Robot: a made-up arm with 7 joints.
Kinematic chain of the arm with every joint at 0, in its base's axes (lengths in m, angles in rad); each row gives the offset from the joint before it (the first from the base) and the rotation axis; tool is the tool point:
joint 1: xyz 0 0 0.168 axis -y
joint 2: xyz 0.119 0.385 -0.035 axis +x
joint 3: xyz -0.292 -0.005 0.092 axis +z
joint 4: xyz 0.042 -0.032 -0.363 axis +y
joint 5: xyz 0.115 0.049 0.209 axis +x
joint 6: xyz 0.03 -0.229 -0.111 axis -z
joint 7: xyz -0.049 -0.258 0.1 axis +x
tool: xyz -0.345 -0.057 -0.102
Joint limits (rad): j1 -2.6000..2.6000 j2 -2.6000..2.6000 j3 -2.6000..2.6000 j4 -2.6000..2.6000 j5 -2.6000..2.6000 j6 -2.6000..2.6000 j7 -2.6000..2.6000
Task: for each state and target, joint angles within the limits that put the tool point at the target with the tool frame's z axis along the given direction. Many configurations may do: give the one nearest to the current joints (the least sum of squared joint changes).
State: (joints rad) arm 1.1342 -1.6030 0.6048 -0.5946 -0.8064 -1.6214 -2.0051
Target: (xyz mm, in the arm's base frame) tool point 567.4 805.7 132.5 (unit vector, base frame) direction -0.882 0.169 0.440
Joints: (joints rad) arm 1.1586 -1.6645 0.9249 -0.0031 -1.3265 -1.8638 -2.2158
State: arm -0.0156 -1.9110 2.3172 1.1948 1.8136 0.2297 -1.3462
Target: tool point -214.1 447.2 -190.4 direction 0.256 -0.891 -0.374
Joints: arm 0.4616 -1.5940 2.2679 1.6594 1.5064 1.1567 -1.1871
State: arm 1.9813 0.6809 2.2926 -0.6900 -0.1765 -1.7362 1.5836
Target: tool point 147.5 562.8 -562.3 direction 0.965 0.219 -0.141
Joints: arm 2.5215 1.2235 2.6000 0.0454 -0.5553 -2.5169 1.4609
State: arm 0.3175 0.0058 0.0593 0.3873 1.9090 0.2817 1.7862
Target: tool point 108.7 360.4 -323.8 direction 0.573 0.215 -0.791
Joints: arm 1.1835 -0.1814 0.1474 0.2644 1.6401 0.2597 1.9516
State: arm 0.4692 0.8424 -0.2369 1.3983 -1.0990 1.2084 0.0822
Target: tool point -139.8 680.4 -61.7 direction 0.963 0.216 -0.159
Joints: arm -0.0882 0.6161 -0.5578 1.5250 -0.8407 2.1273 -0.2613
